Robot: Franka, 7 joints.
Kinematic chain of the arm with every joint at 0, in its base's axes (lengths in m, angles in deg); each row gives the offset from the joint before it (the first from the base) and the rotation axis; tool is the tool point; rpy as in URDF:
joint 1: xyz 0 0 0.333 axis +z
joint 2: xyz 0 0 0 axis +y
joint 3: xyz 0 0 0.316 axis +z
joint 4: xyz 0.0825 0 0 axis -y
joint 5: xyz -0.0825 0 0.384 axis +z
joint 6: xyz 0 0 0 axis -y
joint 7: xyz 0.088 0 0 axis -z
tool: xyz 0 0 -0.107 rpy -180 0 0
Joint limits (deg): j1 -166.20..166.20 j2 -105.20..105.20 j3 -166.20..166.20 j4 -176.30..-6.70 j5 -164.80..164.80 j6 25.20..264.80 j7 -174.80..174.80
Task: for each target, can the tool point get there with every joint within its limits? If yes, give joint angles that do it. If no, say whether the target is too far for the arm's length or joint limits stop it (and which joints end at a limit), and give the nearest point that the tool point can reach.
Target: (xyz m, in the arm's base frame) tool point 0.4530 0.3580 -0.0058
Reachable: yes | joints 34.34 60.01 0.17 -90.20 29.70 106.60 -75.37
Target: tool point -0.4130 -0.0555 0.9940
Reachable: yes | joints -114.24 26.49 -86.11 -45.32 -88.93 79.23 26.84
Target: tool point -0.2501 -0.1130 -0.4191
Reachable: no: joint limits stop it (at a limit: joint 2) | nearest point -0.2509 -0.1134 -0.3607 | short by 0.058 m
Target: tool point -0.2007 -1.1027 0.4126
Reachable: no: too far | nearest point -0.1532 -0.8419 0.3938 | short by 0.266 m
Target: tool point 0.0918 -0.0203 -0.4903
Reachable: no: joint limits stop it (at a limit: joint 2) | nearest point 0.1338 -0.0296 -0.3402 | short by 0.156 m
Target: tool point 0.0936 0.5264 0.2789
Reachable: yes | joints 53.27 34.96 39.58 -130.17 38.32 241.20 -27.16
